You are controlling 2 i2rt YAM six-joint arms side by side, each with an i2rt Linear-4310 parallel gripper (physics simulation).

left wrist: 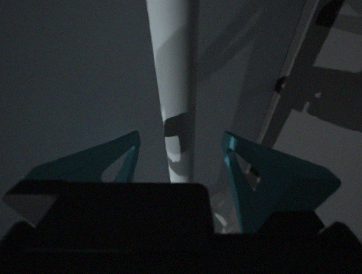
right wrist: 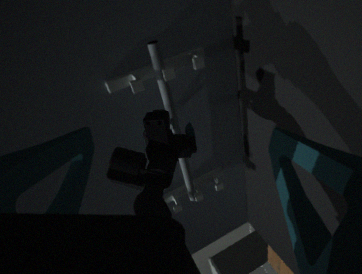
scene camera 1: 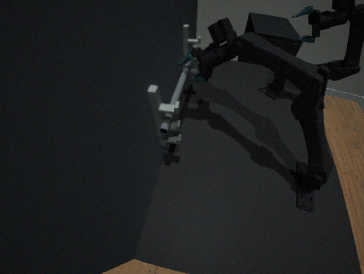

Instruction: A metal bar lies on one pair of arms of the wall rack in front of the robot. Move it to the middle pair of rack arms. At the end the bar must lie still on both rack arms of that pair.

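Note:
The grey metal bar (scene camera 1: 178,89) (left wrist: 175,65) (right wrist: 166,97) lies across the wall rack (scene camera 1: 154,102) (right wrist: 117,85). In the right wrist view it rests at the middle arm (right wrist: 168,74) of the upper strip and meets the middle arm (right wrist: 197,195) of the lower strip. In scene camera 1 its near end is below the top arm. My left gripper (scene camera 1: 186,71) (left wrist: 180,136) is open around the bar, one finger on each side, with gaps between fingers and bar. My right gripper (scene camera 1: 297,28) is open and empty, away from the rack. The left wrist hides part of the bar.
A dark box (scene camera 1: 272,34) stands behind the left arm in scene camera 1. A light-rimmed box (right wrist: 220,242) shows at the bottom of the right wrist view. The dark wall (scene camera 1: 90,125) stands behind the rack. Wood (scene camera 1: 345,135) shows along the right edge.

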